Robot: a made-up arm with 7 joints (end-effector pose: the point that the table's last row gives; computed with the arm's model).
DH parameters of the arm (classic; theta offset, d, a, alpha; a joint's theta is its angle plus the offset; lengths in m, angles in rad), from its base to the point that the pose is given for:
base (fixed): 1.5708 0.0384 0 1.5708
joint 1: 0 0.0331 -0.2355 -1.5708
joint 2: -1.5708 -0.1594 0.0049 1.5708
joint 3: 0 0.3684 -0.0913 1.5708
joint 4: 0 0.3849 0.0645 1.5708
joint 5: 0 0.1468 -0.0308 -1.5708
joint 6: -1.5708 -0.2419 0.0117 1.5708
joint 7: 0 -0.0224 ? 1.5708
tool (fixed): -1.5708 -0.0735 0 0
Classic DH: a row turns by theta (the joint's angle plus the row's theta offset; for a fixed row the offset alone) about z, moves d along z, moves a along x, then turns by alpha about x.
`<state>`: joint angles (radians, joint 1 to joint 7).
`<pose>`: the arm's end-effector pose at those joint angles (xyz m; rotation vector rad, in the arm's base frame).
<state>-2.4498 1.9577 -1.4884 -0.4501 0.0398 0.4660 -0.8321</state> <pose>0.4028 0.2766 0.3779 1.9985 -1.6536 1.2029</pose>
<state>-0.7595 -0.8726 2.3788 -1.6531 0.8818 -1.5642 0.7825</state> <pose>0.3014 -0.5041 0.3079 2.4018 -1.5335 -0.3864</pose>
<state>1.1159 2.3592 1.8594 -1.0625 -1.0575 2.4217 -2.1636</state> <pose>0.1054 0.2783 0.1726 -0.1333 -1.4440 -0.3414</pose>
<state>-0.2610 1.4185 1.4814 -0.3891 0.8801 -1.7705 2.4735</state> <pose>0.1576 -0.2169 0.0552 -0.1309 2.5983 -0.5228</pose>
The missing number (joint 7, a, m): -0.17
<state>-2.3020 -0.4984 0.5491 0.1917 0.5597 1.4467 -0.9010</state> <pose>0.0310 0.0358 0.7170 -0.7210 -2.1932 -0.0026</pose>
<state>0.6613 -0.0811 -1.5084 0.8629 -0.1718 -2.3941 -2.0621</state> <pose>-0.2754 -0.3366 -0.2886 -1.6390 -1.8877 -0.2770</pose>
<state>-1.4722 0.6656 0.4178 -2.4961 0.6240 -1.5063 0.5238</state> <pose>-0.0262 -0.6376 0.6340 -0.5909 -1.1297 -1.1014</pose>
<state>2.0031 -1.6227 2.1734 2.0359 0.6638 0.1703 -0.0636</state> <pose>-0.4663 0.3507 -0.3526 -0.8601 0.4193 2.4244</pose>
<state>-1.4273 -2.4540 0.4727 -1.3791 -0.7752 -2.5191 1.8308</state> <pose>-0.1713 -0.3420 -0.3777 1.4874 -0.4151 -1.7722</pose>
